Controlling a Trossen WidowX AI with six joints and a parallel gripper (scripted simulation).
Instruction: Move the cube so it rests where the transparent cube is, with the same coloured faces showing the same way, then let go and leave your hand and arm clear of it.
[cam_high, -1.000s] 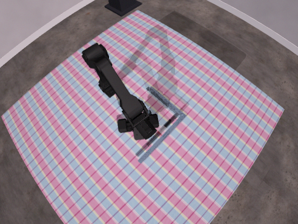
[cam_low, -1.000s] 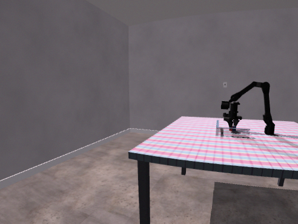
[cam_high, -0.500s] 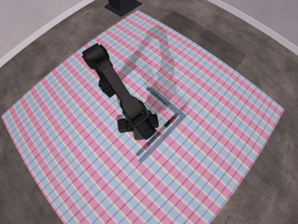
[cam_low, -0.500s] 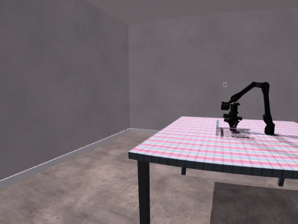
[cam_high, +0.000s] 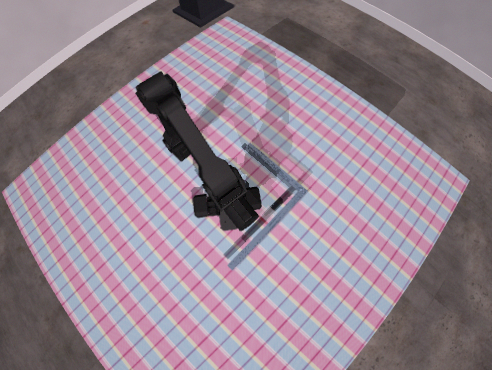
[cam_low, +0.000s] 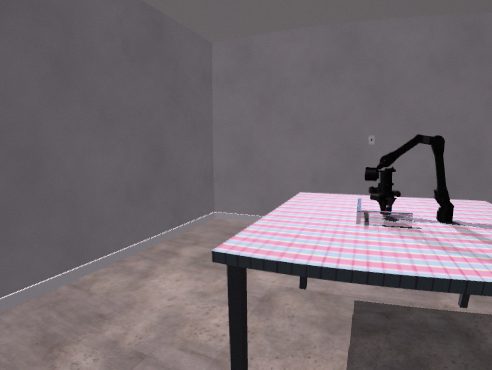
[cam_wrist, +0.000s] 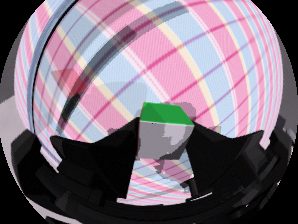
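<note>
The transparent cube is 100 mm ahead of my hand, 70 mm to the left of it and 30 mm below it.
</note>
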